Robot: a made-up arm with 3 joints. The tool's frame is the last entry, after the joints.
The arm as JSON. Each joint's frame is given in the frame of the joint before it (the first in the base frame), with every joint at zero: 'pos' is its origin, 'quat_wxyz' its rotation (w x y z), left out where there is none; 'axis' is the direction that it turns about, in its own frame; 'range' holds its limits. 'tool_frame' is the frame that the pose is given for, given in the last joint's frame.
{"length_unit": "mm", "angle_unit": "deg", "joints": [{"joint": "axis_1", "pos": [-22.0, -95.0, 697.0], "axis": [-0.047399, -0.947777, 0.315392], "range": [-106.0, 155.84]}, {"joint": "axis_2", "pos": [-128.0, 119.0, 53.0], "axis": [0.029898, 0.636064, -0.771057], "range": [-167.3, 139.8]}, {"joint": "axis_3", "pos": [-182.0, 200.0, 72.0], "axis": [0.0, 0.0, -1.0], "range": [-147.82, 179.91]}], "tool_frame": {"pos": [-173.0, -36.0, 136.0], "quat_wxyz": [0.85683, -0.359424, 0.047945, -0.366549]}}
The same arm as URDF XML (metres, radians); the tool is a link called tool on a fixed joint. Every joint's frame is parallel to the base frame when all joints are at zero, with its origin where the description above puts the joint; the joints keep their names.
<robot name="arm">
  <link name="base"/>
  <link name="link1"/>
  <link name="link2"/>
  <link name="link3"/>
  <link name="tool"/>
  <joint name="axis_1" type="revolute">
    <parent link="base"/>
    <child link="link1"/>
    <origin xyz="-0.022 -0.095 0.697"/>
    <axis xyz="-0.047399 -0.947777 0.315392"/>
    <limit lower="-1.85" upper="2.7199"/>
  </joint>
  <joint name="axis_2" type="revolute">
    <parent link="link1"/>
    <child link="link2"/>
    <origin xyz="-0.128 0.119 0.053"/>
    <axis xyz="0.029898 0.636064 -0.771057"/>
    <limit lower="-2.9199" upper="2.44"/>
  </joint>
  <joint name="axis_3" type="revolute">
    <parent link="link2"/>
    <child link="link3"/>
    <origin xyz="-0.182 0.2 0.072"/>
    <axis xyz="0 0 -1"/>
    <limit lower="-2.5799" upper="3.14"/>
  </joint>
  <joint name="tool_fixed" type="fixed">
    <parent link="link3"/>
    <child link="tool"/>
    <origin xyz="-0.173 -0.036 0.136" rpy="-0.7236 -0.1823 -0.7393"/>
  </joint>
</robot>

